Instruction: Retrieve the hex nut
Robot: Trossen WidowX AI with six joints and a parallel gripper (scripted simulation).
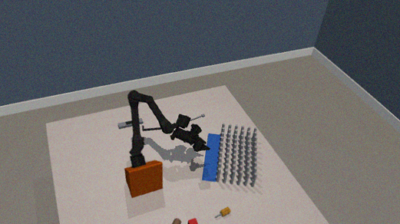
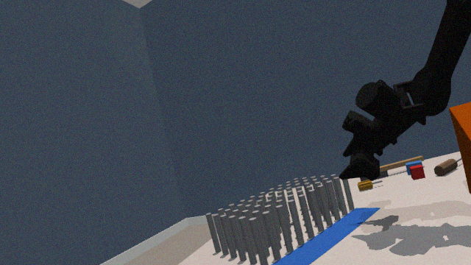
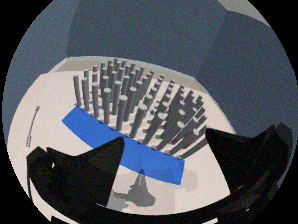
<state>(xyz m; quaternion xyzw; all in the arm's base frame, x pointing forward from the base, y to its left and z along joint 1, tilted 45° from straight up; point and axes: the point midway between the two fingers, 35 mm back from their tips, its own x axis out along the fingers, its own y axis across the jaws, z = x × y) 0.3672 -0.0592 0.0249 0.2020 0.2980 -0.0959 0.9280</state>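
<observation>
Now: the red cube 260 mm behind my gripper tip, 330 mm to the right of it and 130 mm below it. The rest, counted from my gripper tip: blue taped strip: 60 mm ahead, 30 mm to the left, 150 mm below; then yellow-handled tool: 80 mm behind, 340 mm to the right, 140 mm below; then grey fork-like tool: 120 mm ahead, 370 mm to the left, 150 mm below.
</observation>
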